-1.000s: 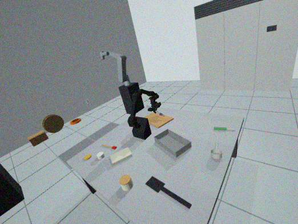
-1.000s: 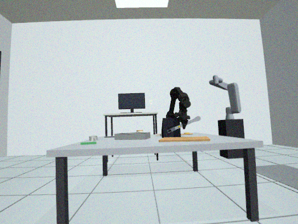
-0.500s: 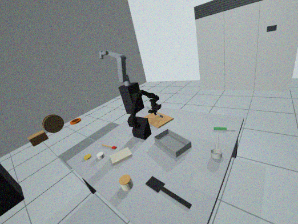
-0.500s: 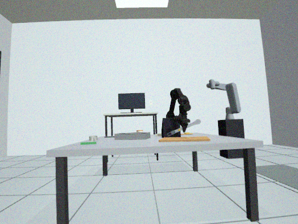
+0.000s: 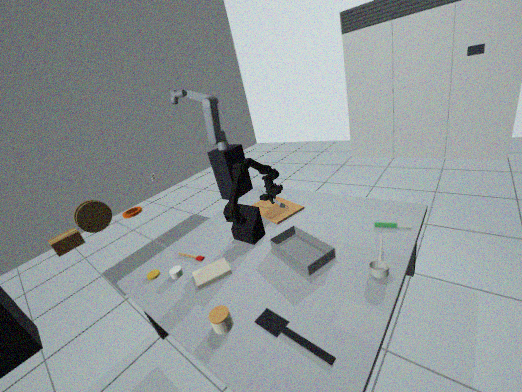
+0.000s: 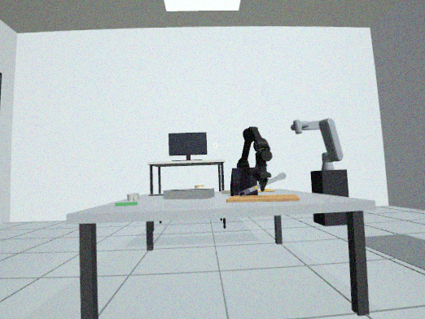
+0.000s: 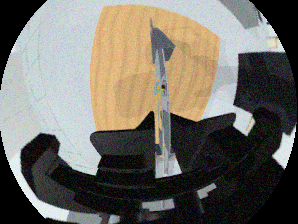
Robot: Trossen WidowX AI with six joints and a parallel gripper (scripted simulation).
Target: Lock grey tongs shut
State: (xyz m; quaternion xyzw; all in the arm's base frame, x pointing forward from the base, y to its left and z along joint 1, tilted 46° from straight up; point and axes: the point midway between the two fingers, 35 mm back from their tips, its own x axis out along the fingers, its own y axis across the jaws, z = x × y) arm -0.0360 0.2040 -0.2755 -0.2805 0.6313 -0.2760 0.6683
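The wooden board is 40 mm below my gripper tip. Round my gripper tip: roasting tin 420 mm ahead, 330 mm to the right, 20 mm below; red-tipped brush 630 mm to the right, 130 mm behind, 40 mm below; cream block 670 mm to the right, 90 mm ahead, 30 mm below.
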